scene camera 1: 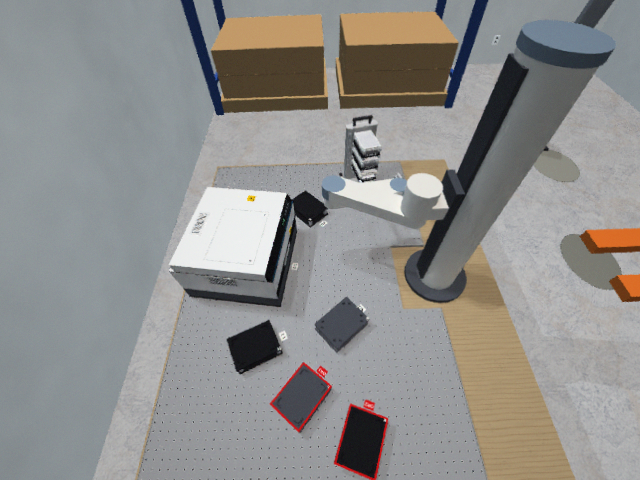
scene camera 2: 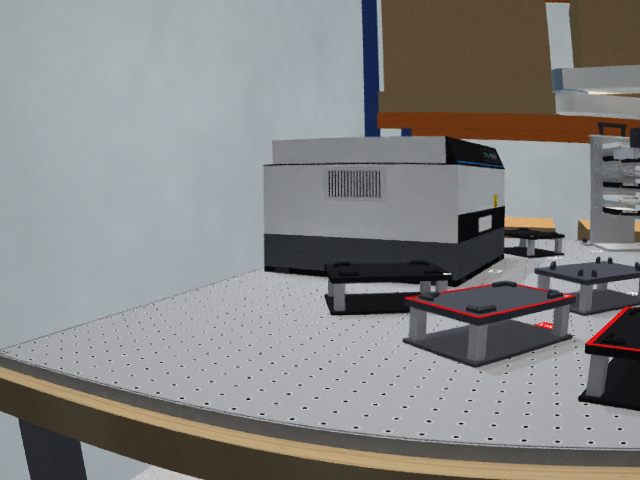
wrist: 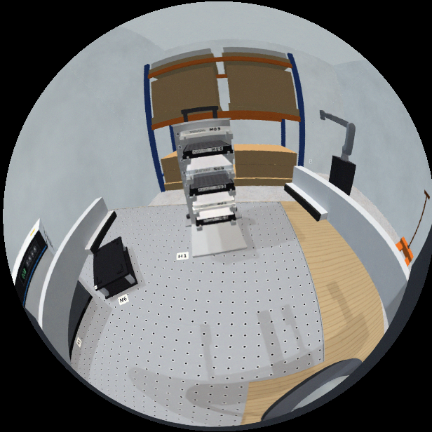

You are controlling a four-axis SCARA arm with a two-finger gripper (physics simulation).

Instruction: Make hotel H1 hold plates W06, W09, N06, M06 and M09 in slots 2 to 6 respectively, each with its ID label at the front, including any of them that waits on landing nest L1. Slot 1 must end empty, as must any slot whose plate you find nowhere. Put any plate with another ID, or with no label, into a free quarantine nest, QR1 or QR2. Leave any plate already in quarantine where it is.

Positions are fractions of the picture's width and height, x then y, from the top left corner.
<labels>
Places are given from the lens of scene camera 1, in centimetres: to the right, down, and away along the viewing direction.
grey nest RG (scene camera 1: 0.54, 0.67): 8, 30, 109
landing nest L1 (scene camera 1: 0.40, 0.72): -23, 36, 104
red-rimmed quarantine nest QR1 (scene camera 1: 0.47, 0.82): -6, 49, 95
white instrument (scene camera 1: 0.30, 0.59): -48, 15, 110
The marked spots on the red-rimmed quarantine nest QR1 and the white instrument are 56 cm apart.
</labels>
